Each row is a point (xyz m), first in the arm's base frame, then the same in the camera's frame.
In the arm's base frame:
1: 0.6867 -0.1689 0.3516
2: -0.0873 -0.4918 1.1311
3: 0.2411 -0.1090 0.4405
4: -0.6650 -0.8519 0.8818
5: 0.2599 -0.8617 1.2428
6: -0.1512 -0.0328 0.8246
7: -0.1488 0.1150 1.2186
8: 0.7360 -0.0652 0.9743
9: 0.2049 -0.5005 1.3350
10: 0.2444 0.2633 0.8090
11: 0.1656 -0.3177 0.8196
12: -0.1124 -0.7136 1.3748
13: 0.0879 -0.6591 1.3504
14: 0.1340 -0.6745 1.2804
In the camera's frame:
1: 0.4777 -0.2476 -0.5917
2: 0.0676 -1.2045 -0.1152
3: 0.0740 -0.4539 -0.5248
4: -0.3082 -1.6459 -0.5505
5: 0.5588 -1.3692 -0.1536
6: -0.2465 -0.7514 -0.1842
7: -0.2536 -0.8100 0.2325
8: 0.5663 -0.4175 0.0119
9: 0.3576 -1.1607 0.0873
10: -0.0400 -0.3299 -0.0288
11: 0.1614 -0.8148 -0.2901
12: 0.1848 -1.4921 -0.0020
13: 0.3309 -1.3441 0.0187
14: 0.3678 -1.3032 -0.0463

